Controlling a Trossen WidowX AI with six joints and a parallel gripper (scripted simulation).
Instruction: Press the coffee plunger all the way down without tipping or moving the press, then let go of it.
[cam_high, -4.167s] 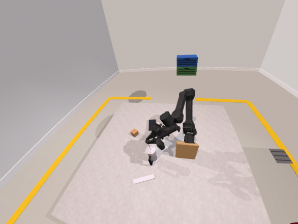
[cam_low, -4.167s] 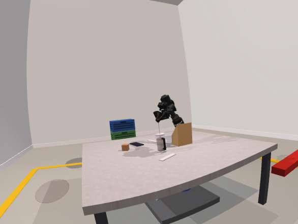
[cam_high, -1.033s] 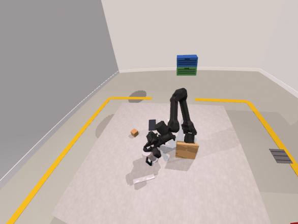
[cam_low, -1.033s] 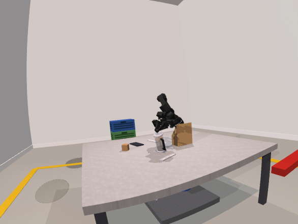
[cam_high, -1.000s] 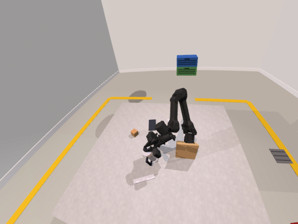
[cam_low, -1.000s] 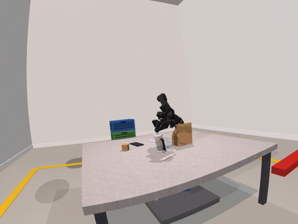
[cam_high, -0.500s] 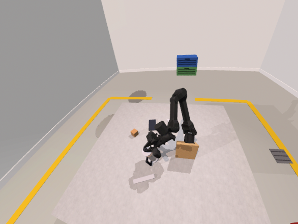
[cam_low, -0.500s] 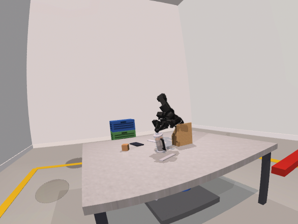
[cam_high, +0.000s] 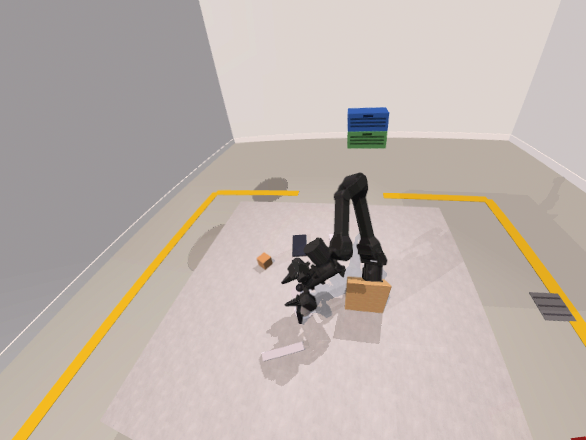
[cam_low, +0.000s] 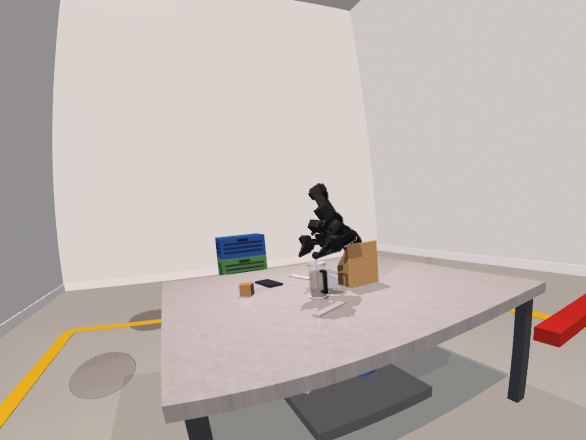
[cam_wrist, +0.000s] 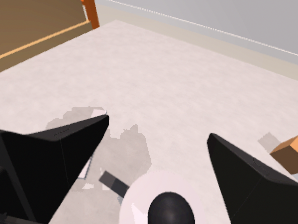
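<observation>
My gripper tip is now 90 mm above the coffee press, 50 mm past it and 20 mm to the left of it. From my gripper tip the other things lie so: orange cube: 260 mm to the right, 160 mm ahead, 140 mm below.
</observation>
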